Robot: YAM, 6 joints.
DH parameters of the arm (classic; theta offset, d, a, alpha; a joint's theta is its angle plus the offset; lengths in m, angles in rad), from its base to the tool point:
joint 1: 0 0.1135 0.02 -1.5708
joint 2: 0 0 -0.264 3.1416
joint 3: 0.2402 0 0.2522 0
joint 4: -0.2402 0 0.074 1.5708
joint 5: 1.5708 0 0 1.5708
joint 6: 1.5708 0.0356 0 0
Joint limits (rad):
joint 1: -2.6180..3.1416
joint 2: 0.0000..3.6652
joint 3: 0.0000..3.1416
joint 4: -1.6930..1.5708
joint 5: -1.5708..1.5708
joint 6: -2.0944..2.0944
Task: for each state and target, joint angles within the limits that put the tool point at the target. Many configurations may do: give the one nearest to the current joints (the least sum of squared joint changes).
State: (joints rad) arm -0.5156 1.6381 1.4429 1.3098 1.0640 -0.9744
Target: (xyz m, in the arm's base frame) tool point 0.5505 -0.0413 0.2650
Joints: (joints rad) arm -0.0270 2.4388 1.9372 0.9918 0.8364 -0.9744
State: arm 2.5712 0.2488 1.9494 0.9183 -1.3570 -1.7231
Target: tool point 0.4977 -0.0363 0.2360
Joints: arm 3.1399 0.0000 2.1843 1.5539 -1.4873 -1.7231
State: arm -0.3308 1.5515 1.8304 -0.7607 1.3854 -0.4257
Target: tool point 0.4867 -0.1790 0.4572
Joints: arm -0.3042 2.3524 2.6525 -0.0291 0.7784 -0.4257
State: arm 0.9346 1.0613 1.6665 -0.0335 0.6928 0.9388
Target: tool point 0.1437 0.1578 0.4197
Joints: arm 0.9418 1.0014 1.1424 -0.2399 0.7158 0.9388
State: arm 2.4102 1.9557 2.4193 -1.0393 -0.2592 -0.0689
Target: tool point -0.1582 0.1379 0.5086
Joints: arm 2.3824 1.4343 2.1519 -1.4523 -0.2518 -0.0689
